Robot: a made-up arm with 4 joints.
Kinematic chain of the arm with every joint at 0, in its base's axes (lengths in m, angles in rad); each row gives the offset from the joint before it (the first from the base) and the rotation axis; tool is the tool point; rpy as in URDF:
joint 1: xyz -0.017 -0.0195 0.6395 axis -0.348 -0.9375 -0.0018
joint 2: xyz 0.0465 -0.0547 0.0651 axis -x
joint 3: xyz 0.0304 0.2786 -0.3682 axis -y
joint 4: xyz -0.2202 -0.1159 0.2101 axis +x
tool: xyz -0.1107 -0.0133 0.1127 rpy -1.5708 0 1.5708
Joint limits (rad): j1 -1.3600..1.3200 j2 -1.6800..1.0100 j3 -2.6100..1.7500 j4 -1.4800..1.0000
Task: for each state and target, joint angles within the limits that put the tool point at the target. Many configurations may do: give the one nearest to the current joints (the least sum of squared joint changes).
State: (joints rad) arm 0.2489 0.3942 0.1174 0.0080
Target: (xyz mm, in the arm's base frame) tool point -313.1 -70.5 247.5
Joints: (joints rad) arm 0.2692 0.3362 0.7150 -0.0749
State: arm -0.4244 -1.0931 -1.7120 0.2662
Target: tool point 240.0 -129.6 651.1
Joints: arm -0.6447 -1.2840 -1.1017 0.4906
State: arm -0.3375 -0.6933 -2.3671 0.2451
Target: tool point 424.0 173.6 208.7
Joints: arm -0.2392 -0.2314 -2.5407 0.2909
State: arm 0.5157 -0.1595 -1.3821 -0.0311
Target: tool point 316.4 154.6 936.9
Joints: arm 0.8574 -0.3045 -1.7821 -0.0485
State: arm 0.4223 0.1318 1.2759 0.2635
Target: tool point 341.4 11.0 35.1
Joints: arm 0.8592 -0.2150 1.7500 0.2053
